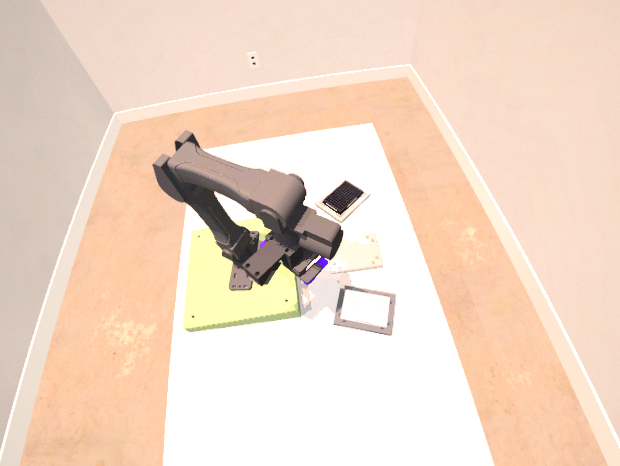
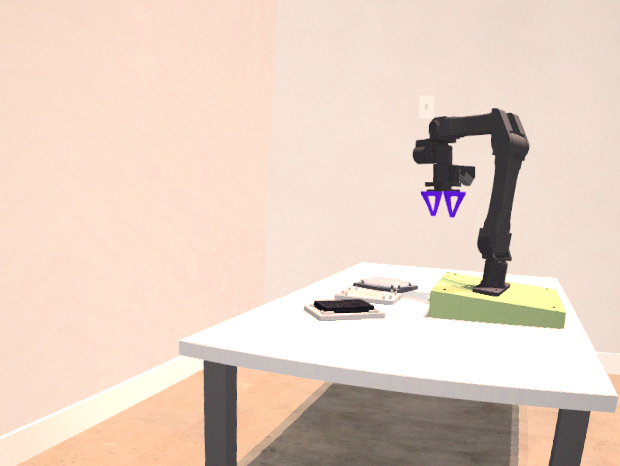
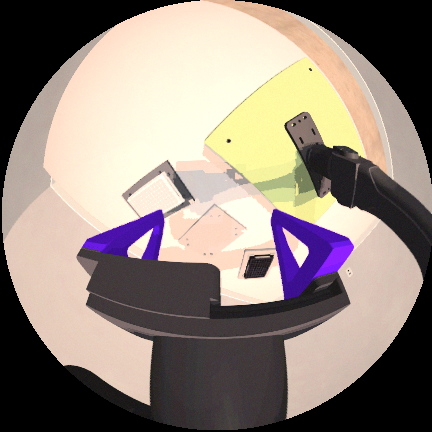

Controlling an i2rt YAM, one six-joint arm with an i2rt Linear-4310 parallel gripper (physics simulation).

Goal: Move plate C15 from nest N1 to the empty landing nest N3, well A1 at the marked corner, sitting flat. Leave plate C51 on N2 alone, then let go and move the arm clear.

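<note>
A white plate (image 1: 368,307) (image 2: 383,283) (image 3: 156,195) lies in a dark grey nest (image 1: 360,327) (image 2: 408,287) (image 3: 145,178). A black plate (image 1: 343,195) (image 2: 344,305) (image 3: 259,265) lies in a light nest (image 1: 342,217) (image 2: 350,316) (image 3: 243,270). Between them is an empty light nest (image 1: 358,253) (image 2: 370,296) (image 3: 212,230) with small pegs near its corners. I cannot read any labels or the corner mark, so I cannot tell which plate is C15. My gripper (image 1: 289,258) (image 2: 443,215) (image 3: 217,214) is open and empty, high above the table, fingers pointing down, on the arm-base side of the nests.
The arm's base stands on a yellow-green block (image 1: 215,305) (image 2: 501,318) (image 3: 260,135), beside the row of nests. All stand on a white table (image 1: 300,400) (image 2: 300,345) (image 3: 150,100). The arm's shadow falls between the block and the nests.
</note>
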